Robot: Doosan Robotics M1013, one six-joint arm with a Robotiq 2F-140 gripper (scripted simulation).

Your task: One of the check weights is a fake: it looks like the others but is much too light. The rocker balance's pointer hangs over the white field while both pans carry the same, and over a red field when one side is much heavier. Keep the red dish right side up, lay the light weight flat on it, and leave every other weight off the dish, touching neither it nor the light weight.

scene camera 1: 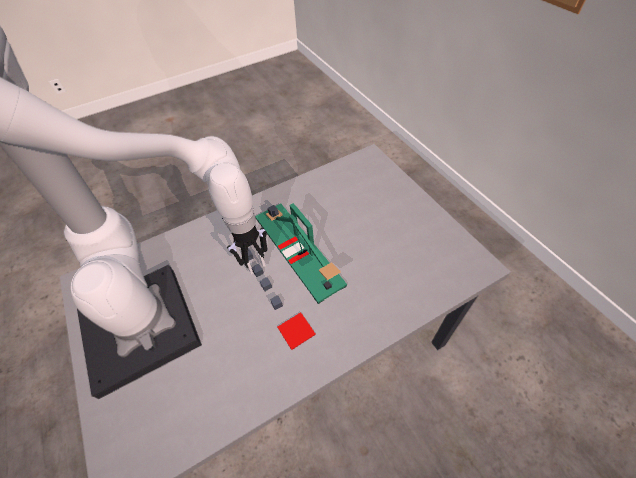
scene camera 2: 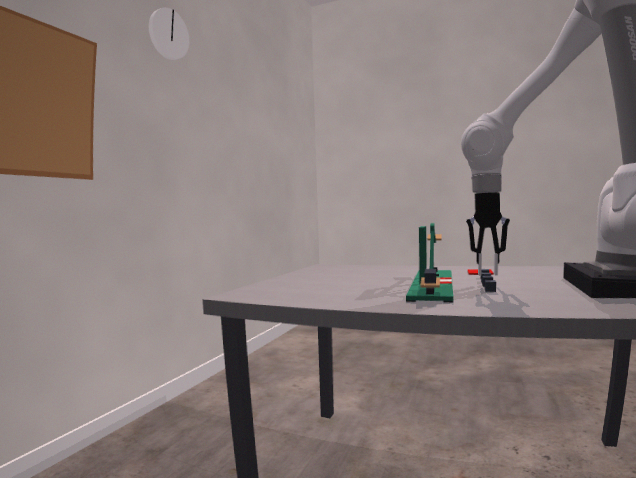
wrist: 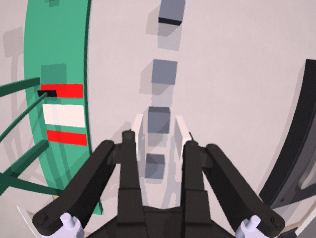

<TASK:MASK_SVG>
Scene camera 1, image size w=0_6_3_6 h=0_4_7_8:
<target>gripper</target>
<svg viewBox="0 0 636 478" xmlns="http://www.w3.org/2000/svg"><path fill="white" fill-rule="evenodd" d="M256 226L244 234L234 234L231 232L234 241L231 246L227 246L240 266L245 264L251 274L253 274L248 260L248 247L251 245L255 247L263 267L265 267L263 253L268 251L266 242L267 232L264 228L257 230ZM236 247L241 247L241 258L236 252Z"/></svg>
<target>green rocker balance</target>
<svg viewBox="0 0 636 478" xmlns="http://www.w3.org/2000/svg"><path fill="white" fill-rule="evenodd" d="M255 216L256 220L267 232L318 304L347 287L347 283L339 275L341 271L332 262L329 263L314 244L313 226L294 203L290 204L291 215L282 204L276 206L279 212L278 215L272 217L267 210ZM297 217L307 228L307 234L298 225Z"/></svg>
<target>red dish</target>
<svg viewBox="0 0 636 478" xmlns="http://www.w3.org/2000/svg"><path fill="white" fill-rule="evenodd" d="M302 313L297 314L278 326L279 331L291 350L316 335Z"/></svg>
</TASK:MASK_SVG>
